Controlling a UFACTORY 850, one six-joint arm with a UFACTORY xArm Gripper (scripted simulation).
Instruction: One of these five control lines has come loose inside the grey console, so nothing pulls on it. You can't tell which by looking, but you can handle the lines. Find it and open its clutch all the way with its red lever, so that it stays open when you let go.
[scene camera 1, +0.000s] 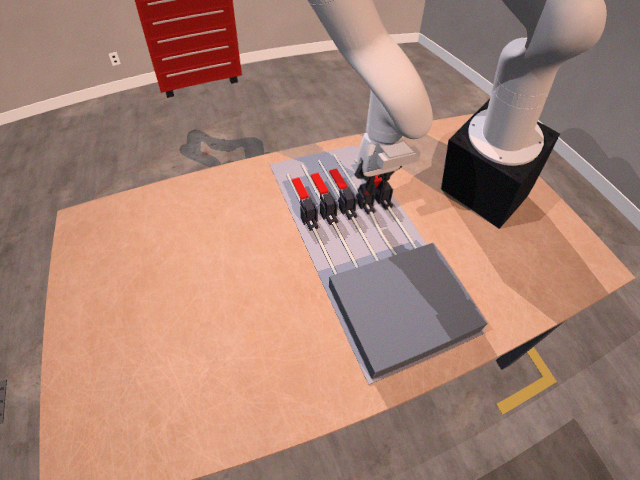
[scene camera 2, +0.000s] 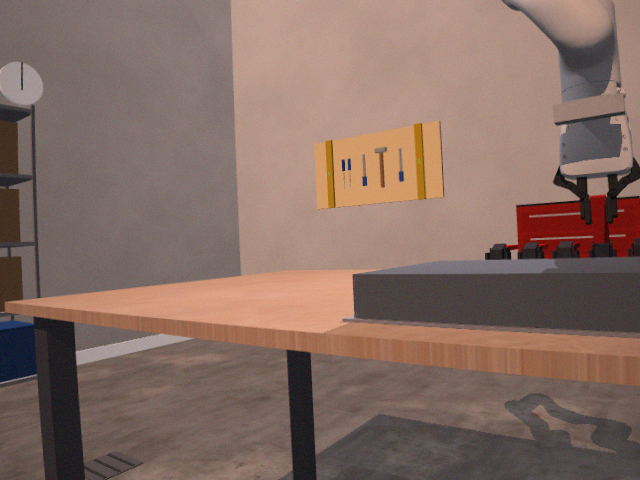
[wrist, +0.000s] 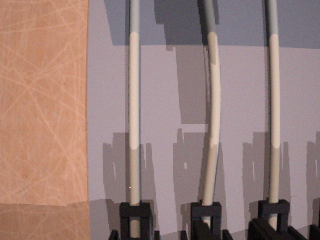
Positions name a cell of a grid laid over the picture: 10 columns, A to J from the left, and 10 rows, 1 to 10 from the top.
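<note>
You'd find my gripper (scene camera 2: J5) here, and it's also visible at (scene camera 1: F4). There's a grey baseplate (wrist: F4) as well.
</note>
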